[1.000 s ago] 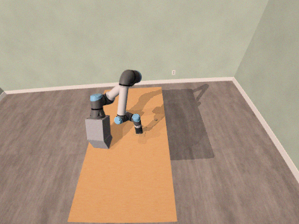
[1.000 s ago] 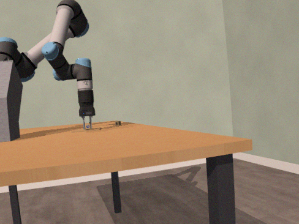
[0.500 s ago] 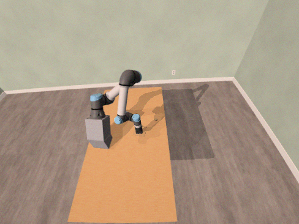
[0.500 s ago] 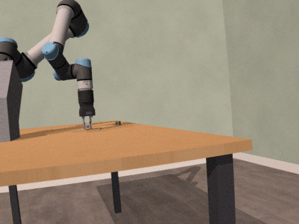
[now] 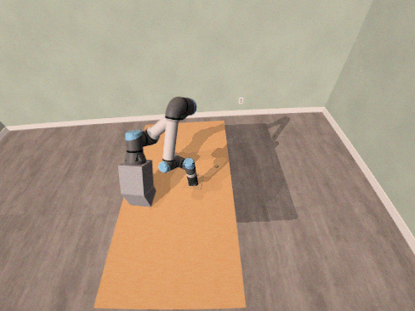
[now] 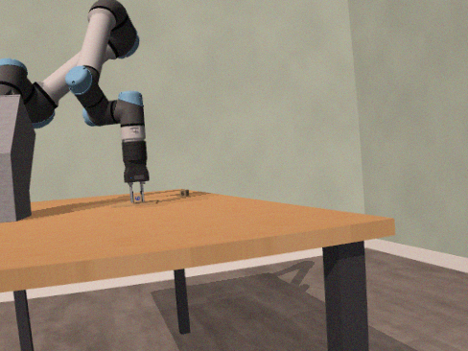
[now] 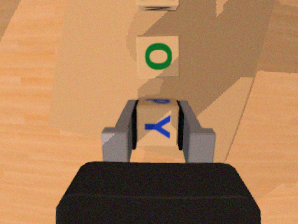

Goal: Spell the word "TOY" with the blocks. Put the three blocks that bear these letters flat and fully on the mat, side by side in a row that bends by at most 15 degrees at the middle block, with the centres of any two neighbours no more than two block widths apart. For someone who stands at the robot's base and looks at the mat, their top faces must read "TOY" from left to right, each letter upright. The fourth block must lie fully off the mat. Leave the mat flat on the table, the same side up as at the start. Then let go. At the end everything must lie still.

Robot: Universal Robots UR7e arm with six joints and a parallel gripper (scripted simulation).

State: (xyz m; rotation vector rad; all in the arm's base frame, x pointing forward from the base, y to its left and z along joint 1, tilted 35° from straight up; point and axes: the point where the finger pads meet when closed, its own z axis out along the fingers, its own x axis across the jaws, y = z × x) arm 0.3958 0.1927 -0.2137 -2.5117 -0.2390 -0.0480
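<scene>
Right now my hand is 1 cm above the Y block. Also, from my hand: O block (1 cm behind, 4 cm to the left, 1 cm below); then T block (2 cm behind, 8 cm to the left, 1 cm below); then tan mat (1 cm behind, 4 cm to the left, 2 cm below).
</scene>
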